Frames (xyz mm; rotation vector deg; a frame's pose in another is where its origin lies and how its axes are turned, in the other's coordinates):
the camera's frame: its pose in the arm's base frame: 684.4 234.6 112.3 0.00 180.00 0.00
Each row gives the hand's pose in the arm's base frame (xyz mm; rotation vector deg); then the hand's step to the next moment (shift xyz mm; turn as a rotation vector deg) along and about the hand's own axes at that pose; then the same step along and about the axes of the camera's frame.
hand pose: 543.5 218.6 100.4 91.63 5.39 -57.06
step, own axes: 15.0 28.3 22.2 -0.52 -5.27 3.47
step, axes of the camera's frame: -13.3 -34.0 -13.5 5.14 -1.07 3.55
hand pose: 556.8 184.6 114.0 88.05 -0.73 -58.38
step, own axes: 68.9 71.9 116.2 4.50 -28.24 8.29
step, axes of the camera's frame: -11.2 -149.2 -31.9 16.97 -1.42 24.42
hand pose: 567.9 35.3 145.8 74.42 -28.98 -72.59
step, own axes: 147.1 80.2 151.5 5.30 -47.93 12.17
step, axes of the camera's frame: 52.5 -210.5 -62.9 27.89 0.45 41.17
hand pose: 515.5 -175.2 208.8 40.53 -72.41 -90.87
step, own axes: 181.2 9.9 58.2 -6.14 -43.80 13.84
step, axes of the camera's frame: 115.9 -143.5 -47.9 23.70 11.57 38.11
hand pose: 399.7 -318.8 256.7 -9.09 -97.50 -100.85
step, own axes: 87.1 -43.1 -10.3 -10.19 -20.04 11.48
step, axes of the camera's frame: 86.0 -45.7 -7.8 7.04 12.82 20.57
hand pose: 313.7 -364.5 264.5 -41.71 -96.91 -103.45
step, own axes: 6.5 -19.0 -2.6 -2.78 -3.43 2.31
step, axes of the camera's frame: 18.2 -1.8 8.8 0.48 2.57 4.24
